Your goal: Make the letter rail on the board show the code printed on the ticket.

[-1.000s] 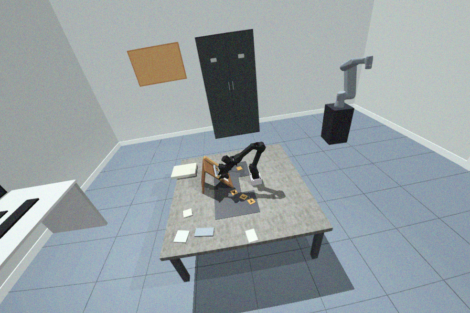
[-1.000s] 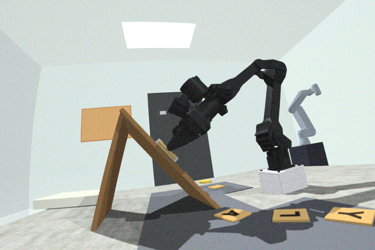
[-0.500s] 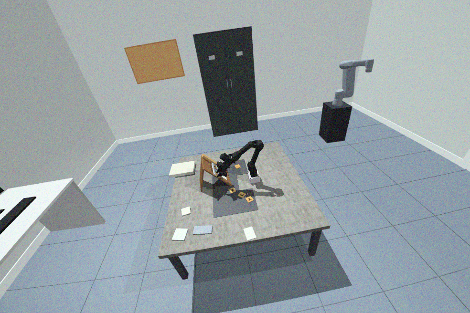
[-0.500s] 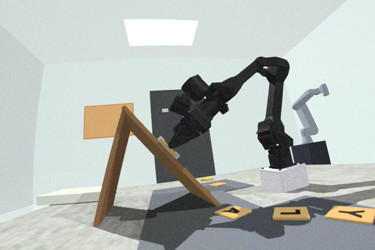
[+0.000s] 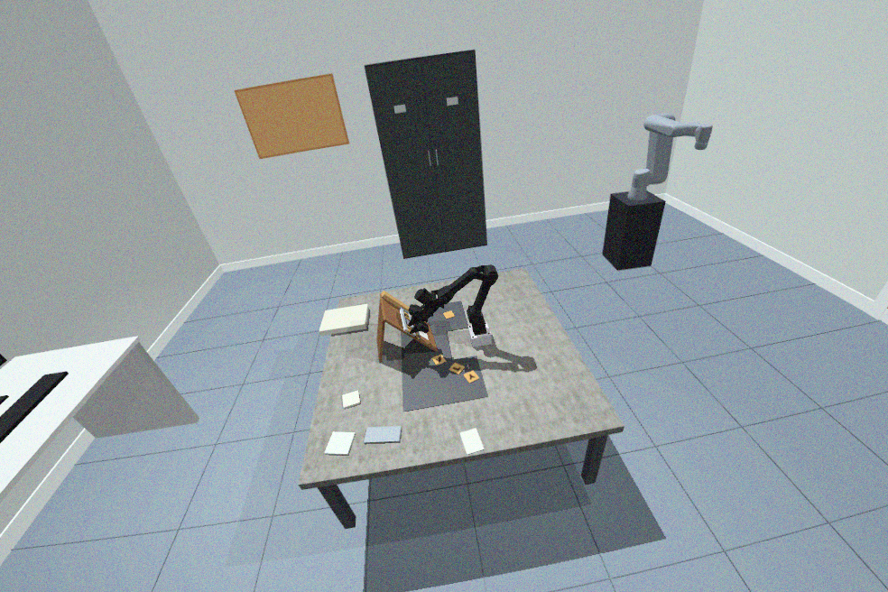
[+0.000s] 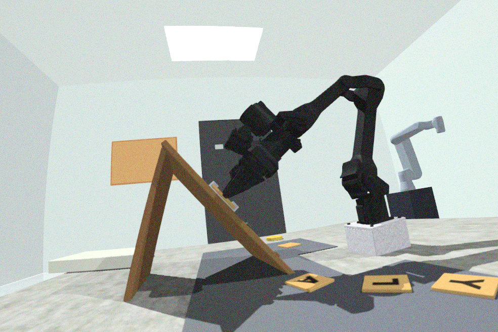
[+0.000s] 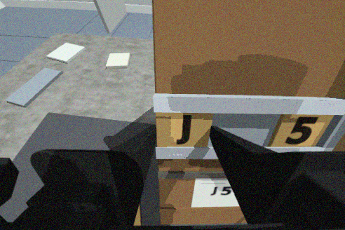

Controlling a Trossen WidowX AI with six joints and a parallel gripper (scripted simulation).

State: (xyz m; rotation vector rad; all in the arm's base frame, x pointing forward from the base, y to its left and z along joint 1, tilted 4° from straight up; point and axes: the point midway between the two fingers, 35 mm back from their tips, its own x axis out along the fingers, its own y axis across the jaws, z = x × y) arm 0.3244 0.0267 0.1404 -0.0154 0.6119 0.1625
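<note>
The orange tile marked 5 is 20 mm ahead of my gripper tip and 130 mm to the right of it. The rest, counted from my gripper tip: white ticket (50 mm behind, 70 mm to the right, 90 mm below); j tile (right at my gripper tip); dark mat (160 mm behind, 30 mm to the right, 160 mm below).
</note>
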